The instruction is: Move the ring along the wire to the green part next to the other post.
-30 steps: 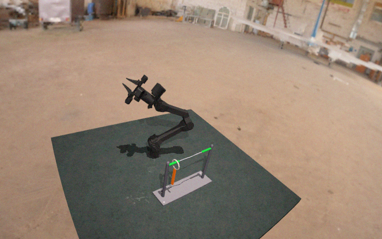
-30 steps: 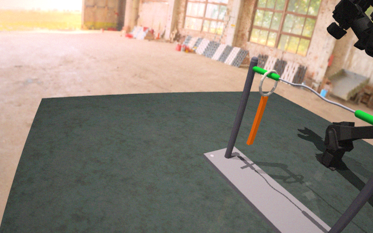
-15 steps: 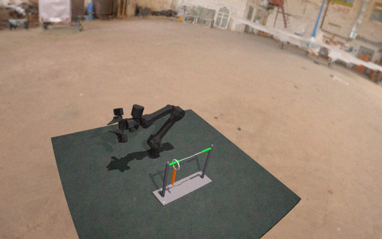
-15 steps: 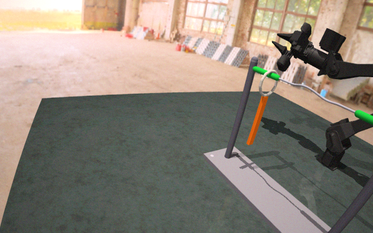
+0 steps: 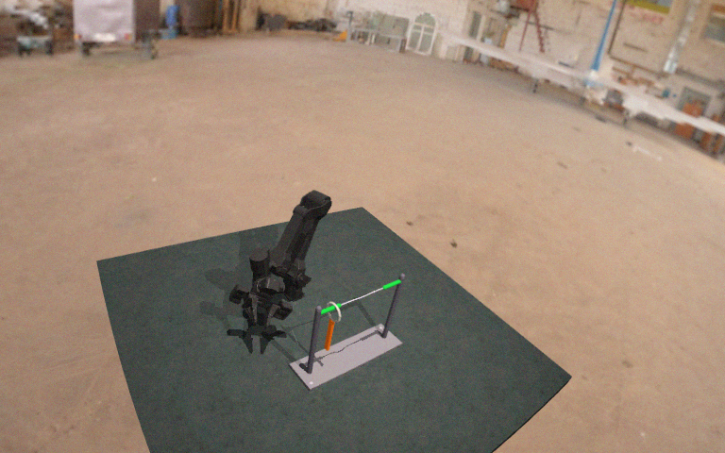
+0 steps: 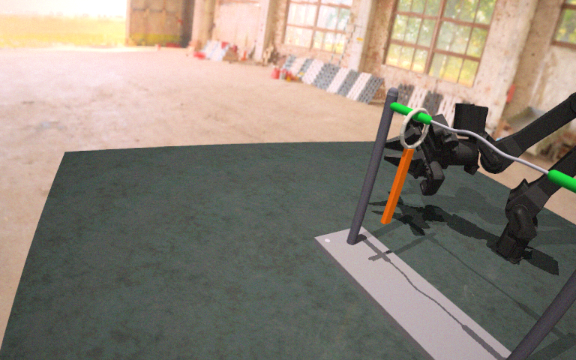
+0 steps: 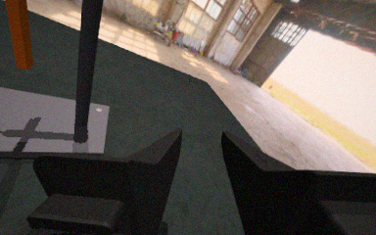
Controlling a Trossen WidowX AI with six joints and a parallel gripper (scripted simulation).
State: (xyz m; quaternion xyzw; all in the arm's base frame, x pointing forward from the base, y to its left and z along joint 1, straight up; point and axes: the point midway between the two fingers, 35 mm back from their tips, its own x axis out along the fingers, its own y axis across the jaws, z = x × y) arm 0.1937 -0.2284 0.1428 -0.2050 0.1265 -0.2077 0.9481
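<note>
My gripper tip is now 120 mm short of the ring with orange handle, 150 mm to the right of it and 50 mm below it.
</note>
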